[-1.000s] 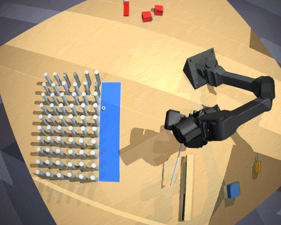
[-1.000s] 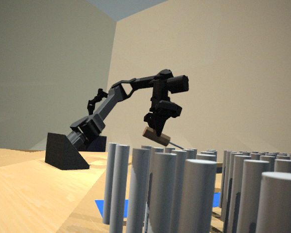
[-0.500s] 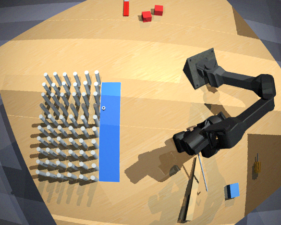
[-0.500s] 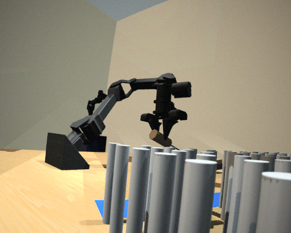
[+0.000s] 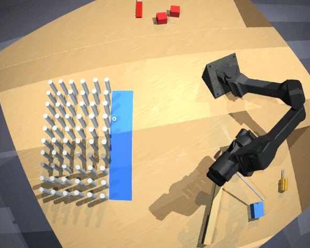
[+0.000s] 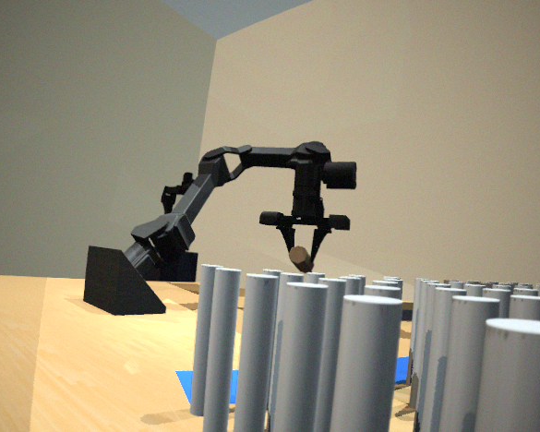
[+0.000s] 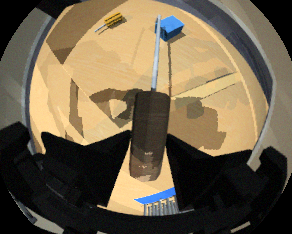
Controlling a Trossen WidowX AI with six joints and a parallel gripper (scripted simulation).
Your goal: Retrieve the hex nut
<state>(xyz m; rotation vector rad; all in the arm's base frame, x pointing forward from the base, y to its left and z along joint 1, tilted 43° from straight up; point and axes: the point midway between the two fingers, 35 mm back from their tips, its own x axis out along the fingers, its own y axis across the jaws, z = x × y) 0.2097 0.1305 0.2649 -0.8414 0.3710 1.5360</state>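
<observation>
Now: the thin metal hook tool 10 cm to the left of my gripper tip, 3 cm below it and 3 cm behind it. From my gripper tip the other things lie so: blue taped strip (26 cm to the right, 24 cm ahead, 12 cm below); blue block (22 cm to the left, 10 cm below, 4 cm behind); yellow-handled screwdriver (21 cm to the left, 20 cm behind, 10 cm below).
</observation>
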